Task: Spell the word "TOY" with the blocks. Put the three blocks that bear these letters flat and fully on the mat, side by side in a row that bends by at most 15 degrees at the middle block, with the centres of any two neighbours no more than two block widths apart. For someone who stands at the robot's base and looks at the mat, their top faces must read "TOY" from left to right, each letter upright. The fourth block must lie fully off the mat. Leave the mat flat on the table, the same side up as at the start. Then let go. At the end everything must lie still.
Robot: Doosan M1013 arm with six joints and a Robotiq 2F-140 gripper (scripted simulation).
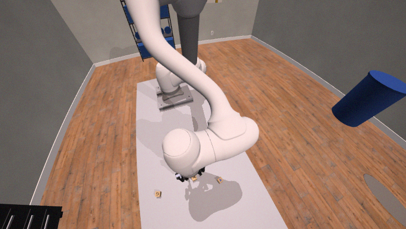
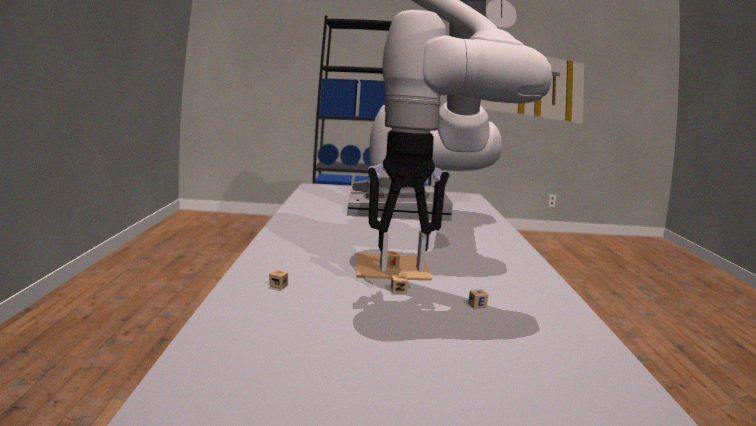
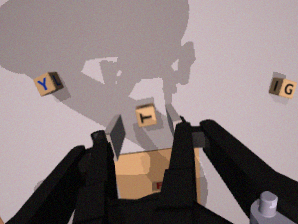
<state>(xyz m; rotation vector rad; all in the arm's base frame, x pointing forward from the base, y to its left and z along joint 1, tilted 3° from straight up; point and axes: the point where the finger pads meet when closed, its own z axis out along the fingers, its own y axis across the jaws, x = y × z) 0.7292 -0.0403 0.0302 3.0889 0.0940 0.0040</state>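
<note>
Right now my hand is 6 cm above the T block. From my hand the other things lie so: tan mat (13 cm behind, 7 cm below).
</note>
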